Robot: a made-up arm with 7 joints.
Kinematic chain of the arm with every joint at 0, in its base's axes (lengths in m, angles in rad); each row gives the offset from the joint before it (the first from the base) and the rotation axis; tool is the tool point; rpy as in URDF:
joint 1: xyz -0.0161 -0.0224 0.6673 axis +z
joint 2: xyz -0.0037 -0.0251 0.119 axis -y
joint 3: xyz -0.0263 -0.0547 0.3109 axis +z
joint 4: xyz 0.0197 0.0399 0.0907 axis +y
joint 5: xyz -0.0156 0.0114 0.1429 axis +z
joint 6: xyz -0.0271 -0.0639 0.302 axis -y
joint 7: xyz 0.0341 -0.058 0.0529 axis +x
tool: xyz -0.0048 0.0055 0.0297 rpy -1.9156 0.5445 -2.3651
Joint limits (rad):
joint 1: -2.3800..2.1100
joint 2: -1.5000..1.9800
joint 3: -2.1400..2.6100
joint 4: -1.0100..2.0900
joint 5: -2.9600..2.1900
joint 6: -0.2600..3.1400
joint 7: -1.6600..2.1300
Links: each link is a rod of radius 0.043 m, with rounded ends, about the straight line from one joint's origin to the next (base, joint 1, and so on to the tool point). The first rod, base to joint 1, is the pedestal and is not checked.
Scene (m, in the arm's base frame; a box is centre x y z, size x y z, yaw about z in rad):
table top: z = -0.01
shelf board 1: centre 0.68 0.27 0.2 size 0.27 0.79 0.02 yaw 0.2
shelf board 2: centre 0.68 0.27 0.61 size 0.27 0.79 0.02 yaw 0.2
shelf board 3: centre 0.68 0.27 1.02 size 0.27 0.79 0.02 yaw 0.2
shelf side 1: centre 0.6 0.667 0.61 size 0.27 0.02 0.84 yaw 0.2
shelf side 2: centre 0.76 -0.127 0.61 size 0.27 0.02 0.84 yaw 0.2
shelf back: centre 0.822 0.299 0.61 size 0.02 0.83 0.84 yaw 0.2
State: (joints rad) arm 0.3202 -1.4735 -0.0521 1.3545 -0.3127 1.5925 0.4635
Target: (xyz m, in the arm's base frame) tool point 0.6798 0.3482 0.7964
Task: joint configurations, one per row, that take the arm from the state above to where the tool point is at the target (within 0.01 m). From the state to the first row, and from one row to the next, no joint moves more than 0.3 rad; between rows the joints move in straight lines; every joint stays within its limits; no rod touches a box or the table.
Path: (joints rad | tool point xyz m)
1: 0.3134 -1.3976 -0.0096 1.5951 -0.2608 1.6232 0.4600 | 0.6088 0.0429 0.4209
2: 0.3065 -1.3217 0.0329 1.8357 -0.2089 1.6538 0.4564 | 0.5225 0.0265 0.4206
3: 0.2997 -1.2457 0.0754 2.0763 -0.1569 1.6845 0.4529 | 0.4309 0.0092 0.4345
4: 0.3750 -1.0183 0.2464 2.0809 -0.0117 1.8036 0.4520 | 0.4507 0.1209 0.5504
5: 0.4503 -0.7909 0.4174 2.0854 0.1336 1.9226 0.4511 | 0.4241 0.2153 0.6755
6: 0.5255 -0.5635 0.5884 2.0900 0.2788 2.0417 0.4502 | 0.3549 0.2823 0.7964
7: 0.5364 -0.7174 0.4356 1.8312 0.0645 1.9200 0.4492 | 0.4745 0.3219 0.7982
8: 0.5473 -0.8713 0.2829 1.5725 -0.1499 1.7984 0.4481 | 0.5870 0.3393 0.7976
9: 0.5582 -1.0252 0.1301 1.3137 -0.3642 1.6768 0.4471 | 0.6798 0.3482 0.7964

